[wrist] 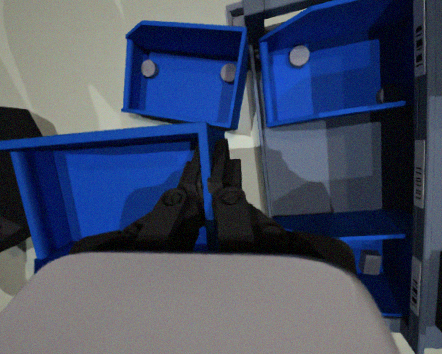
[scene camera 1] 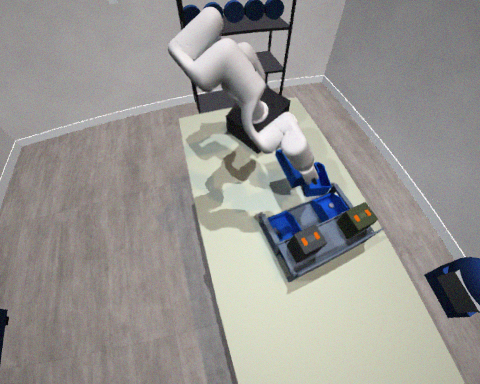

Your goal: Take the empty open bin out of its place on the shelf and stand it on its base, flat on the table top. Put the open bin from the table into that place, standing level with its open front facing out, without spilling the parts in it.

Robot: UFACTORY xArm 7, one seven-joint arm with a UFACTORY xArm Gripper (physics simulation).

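Frame: origin at the arm's base, x back, y right, z up, level; centimetres.
Seen in the pictures: gripper, between the fingertips: (wrist: 216,159); arm's base, origin of its link: (scene camera 1: 256,112).
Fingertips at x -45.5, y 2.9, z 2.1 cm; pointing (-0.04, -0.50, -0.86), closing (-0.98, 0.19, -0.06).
Note:
Offsets run from my fingertips to a thing's top centre. "spot": to the spot under its first point.
The empty bin @[dz +4.7, dx +8.7, dy +1.5 cm] (scene camera 1: 288,168) (wrist: 130,185) is blue and hangs above the table top, its shadow apart from it. My gripper (scene camera 1: 314,181) (wrist: 216,159) is shut on one wall of this bin. The bin with parts @[spot: dz -11.5, dx +2.5, dy -14.4 cm] (scene camera 1: 325,175) (wrist: 187,92) stands on the table next to the shelf; two round grey parts show inside it in the wrist view. The grey shelf (scene camera 1: 275,250) (wrist: 422,117) has a vacant place (scene camera 1: 307,215) (wrist: 345,170) between two blue bins. The underside of the held bin is hidden.
A shelf bin (scene camera 1: 331,206) (wrist: 345,65) holds a round part; the other @[spot: dz -16.9, dx -6.3, dy +14.9 cm] (scene camera 1: 283,225) (wrist: 390,287) holds a squarish part. Two dark boxes @[dz +4.6, dx -19.8, dy +18.2 cm] (scene camera 1: 306,243) @[dz +2.1, dx -22.7, dy -4.7 cm] (scene camera 1: 358,220) with orange marks sit at the shelf's far side. The black robot base (scene camera 1: 242,130) is behind.

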